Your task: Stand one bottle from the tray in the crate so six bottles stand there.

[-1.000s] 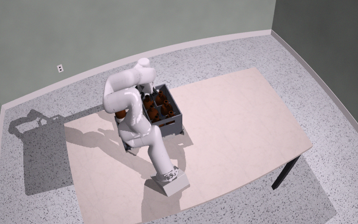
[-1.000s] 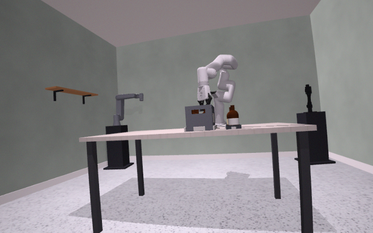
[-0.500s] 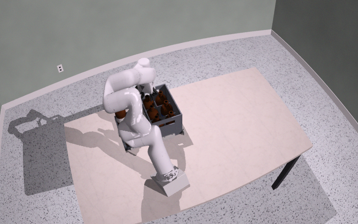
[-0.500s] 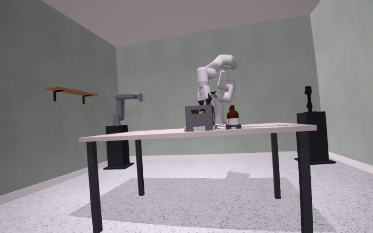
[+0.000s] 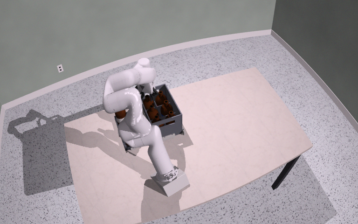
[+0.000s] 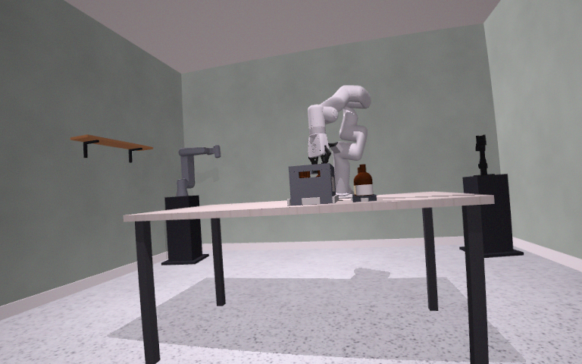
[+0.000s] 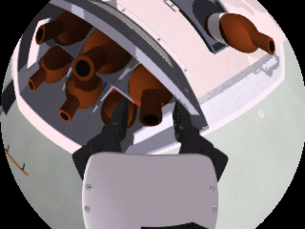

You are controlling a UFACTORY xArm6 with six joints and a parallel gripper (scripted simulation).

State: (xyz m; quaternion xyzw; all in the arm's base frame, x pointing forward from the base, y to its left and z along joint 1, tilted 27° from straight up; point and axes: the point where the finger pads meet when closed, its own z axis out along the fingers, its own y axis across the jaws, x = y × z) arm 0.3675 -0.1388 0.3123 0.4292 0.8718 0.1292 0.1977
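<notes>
My hand is 90 mm past the grey crate, 80 mm above it and 30 mm to the left of it. Also, from my hand: tray 190 mm to the left, 150 mm below, 60 mm behind.
</notes>
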